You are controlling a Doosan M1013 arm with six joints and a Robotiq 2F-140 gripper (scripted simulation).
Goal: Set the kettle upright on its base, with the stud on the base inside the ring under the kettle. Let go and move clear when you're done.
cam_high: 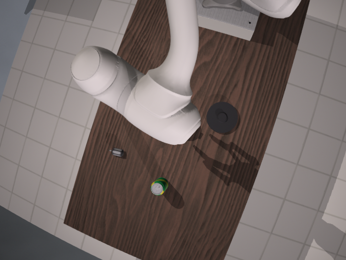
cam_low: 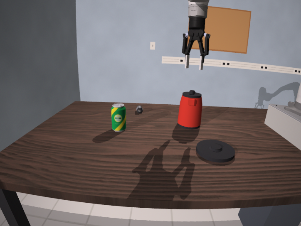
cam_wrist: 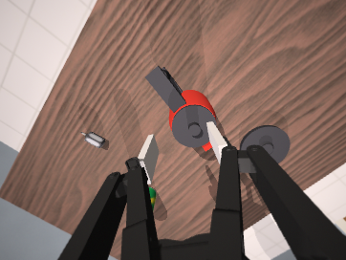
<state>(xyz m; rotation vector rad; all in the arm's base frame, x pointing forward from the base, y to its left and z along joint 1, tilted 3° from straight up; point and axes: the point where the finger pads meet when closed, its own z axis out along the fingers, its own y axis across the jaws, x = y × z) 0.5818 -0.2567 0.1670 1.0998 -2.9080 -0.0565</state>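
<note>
Right now my hand is 22 cm above the red kettle. From my hand the other things lie so: round black base (31 cm to the left, 30 cm below, 1 cm ahead).
</note>
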